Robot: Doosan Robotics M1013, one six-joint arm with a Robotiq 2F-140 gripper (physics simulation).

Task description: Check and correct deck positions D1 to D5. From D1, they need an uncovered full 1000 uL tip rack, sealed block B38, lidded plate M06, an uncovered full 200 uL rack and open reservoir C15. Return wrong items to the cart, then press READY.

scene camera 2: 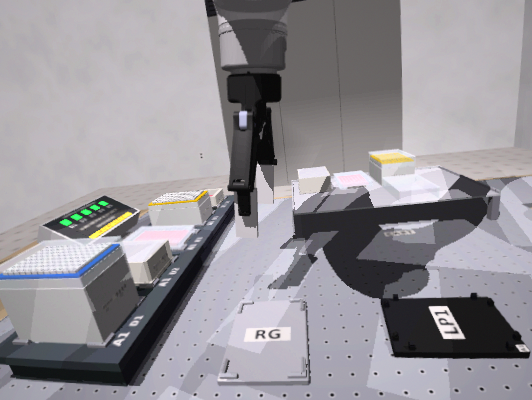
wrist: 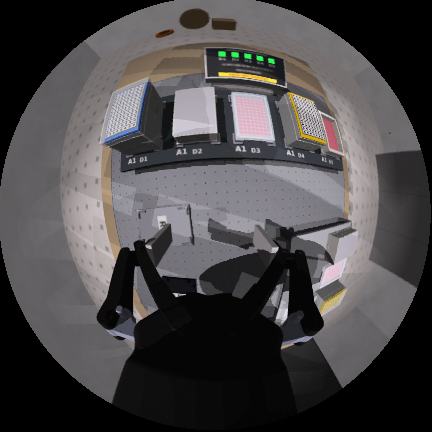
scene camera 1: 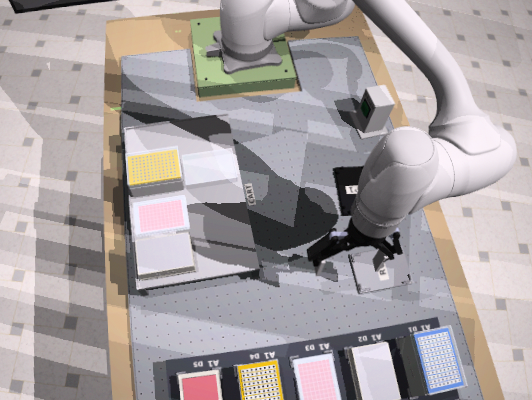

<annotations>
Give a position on a green-screened device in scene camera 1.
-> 376, 104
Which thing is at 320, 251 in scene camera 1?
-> My gripper.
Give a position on a grey RG pad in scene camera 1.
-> At 393, 273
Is my gripper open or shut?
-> Open.
</annotations>
